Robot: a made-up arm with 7 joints. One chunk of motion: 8 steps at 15 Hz.
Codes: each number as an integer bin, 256 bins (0 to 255) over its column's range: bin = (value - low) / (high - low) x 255, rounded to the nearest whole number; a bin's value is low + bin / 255 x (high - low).
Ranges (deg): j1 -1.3..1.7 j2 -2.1..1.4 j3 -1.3..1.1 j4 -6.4..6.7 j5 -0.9..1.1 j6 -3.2..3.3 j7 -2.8..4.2
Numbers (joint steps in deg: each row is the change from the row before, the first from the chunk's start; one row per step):
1: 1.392 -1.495 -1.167 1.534 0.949 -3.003 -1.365
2: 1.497 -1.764 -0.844 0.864 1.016 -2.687 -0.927
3: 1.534 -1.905 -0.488 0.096 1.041 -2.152 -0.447
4: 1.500 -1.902 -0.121 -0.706 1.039 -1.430 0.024
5: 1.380 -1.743 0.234 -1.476 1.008 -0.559 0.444
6: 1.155 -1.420 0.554 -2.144 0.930 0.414 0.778
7: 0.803 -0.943 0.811 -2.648 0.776 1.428 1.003
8: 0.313 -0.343 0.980 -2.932 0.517 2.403 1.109
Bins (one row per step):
1: 229 44 14 154 236 8 52
2: 238 24 48 141 244 20 68
3: 241 14 86 126 247 41 86
4: 238 14 125 111 247 69 103
5: 228 26 163 96 243 104 118
6: 209 50 197 83 233 142 130
7: 179 84 224 73 214 182 139
8: 137 128 242 68 181 220 142

